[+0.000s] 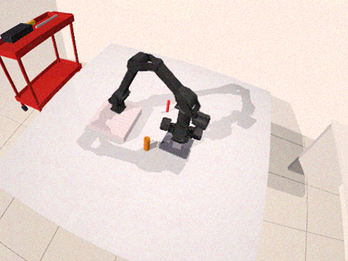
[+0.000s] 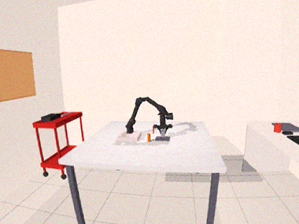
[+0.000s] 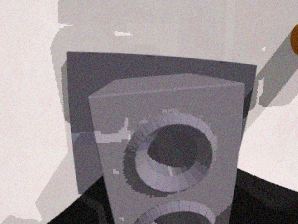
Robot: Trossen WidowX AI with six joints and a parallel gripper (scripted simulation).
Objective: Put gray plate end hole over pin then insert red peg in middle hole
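Right now my gripper tip is 1 cm past the dark base, 1 cm to the right of it and 4 cm above it. Also, from my gripper tip: orange cylinder: 12 cm behind, 10 cm to the right, 1 cm below; then gray plate: 3 cm above; then red peg: 15 cm behind, 16 cm to the left, 1 cm below.
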